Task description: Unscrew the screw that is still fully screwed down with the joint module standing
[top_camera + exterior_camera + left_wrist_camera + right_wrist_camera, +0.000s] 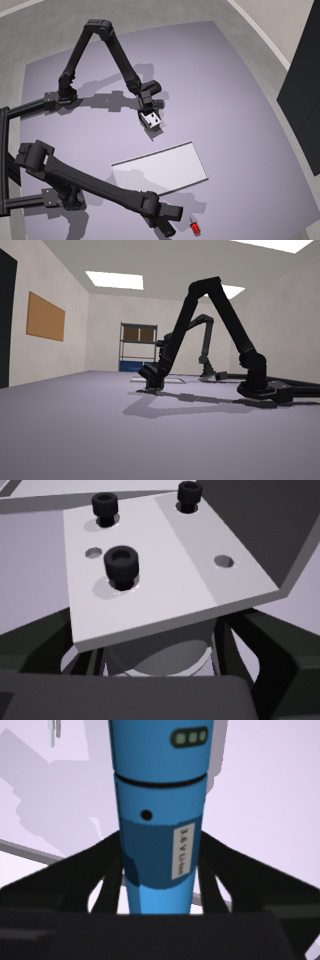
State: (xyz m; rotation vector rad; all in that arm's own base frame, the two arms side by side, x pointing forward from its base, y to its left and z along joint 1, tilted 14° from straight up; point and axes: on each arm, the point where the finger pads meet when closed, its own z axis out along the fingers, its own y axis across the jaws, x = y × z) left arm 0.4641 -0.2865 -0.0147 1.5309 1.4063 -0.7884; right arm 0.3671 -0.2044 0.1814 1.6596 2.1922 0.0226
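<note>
My left hand is 1 cm below the joint module body. The rest, counted from my left hand: white tray 26 cm to the right, 2 cm below, 2 cm behind; then white bracket 5 cm above; then red hand screwdriver 57 cm to the right, 8 cm ahead, 1 cm below.
</note>
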